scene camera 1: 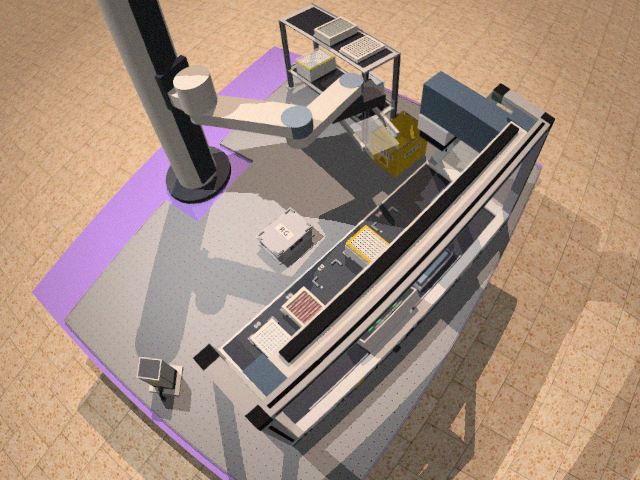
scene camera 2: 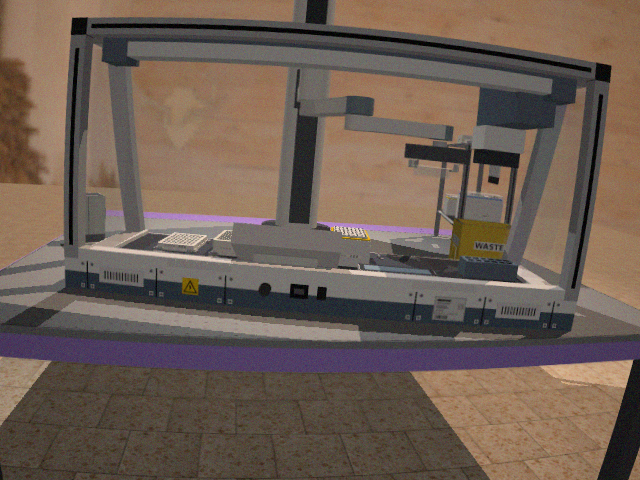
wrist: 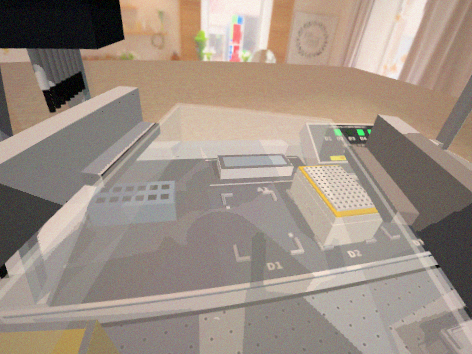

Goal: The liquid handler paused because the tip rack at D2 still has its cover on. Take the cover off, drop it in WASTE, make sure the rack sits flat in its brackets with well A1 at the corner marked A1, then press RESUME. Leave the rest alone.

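Frame: origin at the arm's base, x up, y right, z ahead, level; millimetres.
Seen in the pictures: gripper, fingertip midpoint: point(scene camera 1: 381, 141) point(scene camera 2: 432, 165) point(wrist: 254, 121); arm's base, link origin: point(scene camera 1: 198, 175).
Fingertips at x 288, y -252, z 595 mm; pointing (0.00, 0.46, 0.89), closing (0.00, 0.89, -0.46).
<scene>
Offsets run from my fingertips to a thing's top centre. "*": to the spot under its first point.
My gripper point(scene camera 1: 373, 131) point(scene camera 2: 434, 167) point(wrist: 254, 121) is shut on a clear cover, which spans between its fingers. In the first scene view the cover overlaps the near side of the yellow WASTE bin {dx -140, dy -190, dz -30 mm} point(scene camera 1: 400, 157) point(scene camera 2: 478, 238) point(wrist: 47, 340); in the second it hangs higher than the bin and left of it. The D2 tip rack point(scene camera 1: 368, 246) point(scene camera 2: 351, 232) point(wrist: 345, 225), white with a yellow rim, stands uncovered on the deck and looks upright. Its A1 corner mark and some brackets are hidden. A panel with green lights point(scene camera 1: 383, 319) point(wrist: 325, 142) shows; I cannot make out RESUME.
A shelf unit {* dx -50, dy -310, dz -113 mm} point(scene camera 1: 397, 82) holding plates and boxes stands behind the bin. The blue pipetting head point(scene camera 1: 460, 111) point(scene camera 2: 514, 108) hangs beside it. A blue-grey block point(scene camera 2: 488, 268) point(wrist: 132, 212) is on the deck. A box marked RG {dx -219, dy +292, dz -154 mm} point(scene camera 1: 284, 240) stands outside the handler, whose frame beam point(scene camera 1: 408, 237) crosses above the deck.
</scene>
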